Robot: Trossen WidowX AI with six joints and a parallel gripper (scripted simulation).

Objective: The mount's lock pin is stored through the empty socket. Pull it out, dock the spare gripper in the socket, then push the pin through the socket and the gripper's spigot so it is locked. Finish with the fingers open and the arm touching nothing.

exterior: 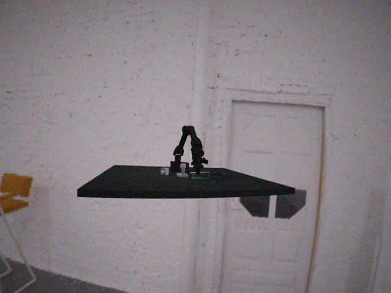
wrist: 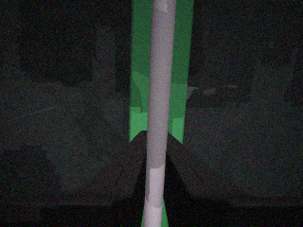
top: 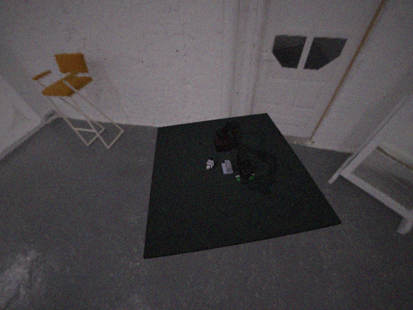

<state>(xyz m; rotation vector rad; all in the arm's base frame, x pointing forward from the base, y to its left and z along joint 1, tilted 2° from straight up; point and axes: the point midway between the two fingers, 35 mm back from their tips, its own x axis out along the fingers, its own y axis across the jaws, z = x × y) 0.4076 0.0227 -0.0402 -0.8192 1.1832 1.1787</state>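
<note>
Now: gripper tip 2 cm to the right of the green holder and 1 cm short of it. Round my gripper tip: mount (13 cm behind, 8 cm to the right, 3 cm above).
</note>
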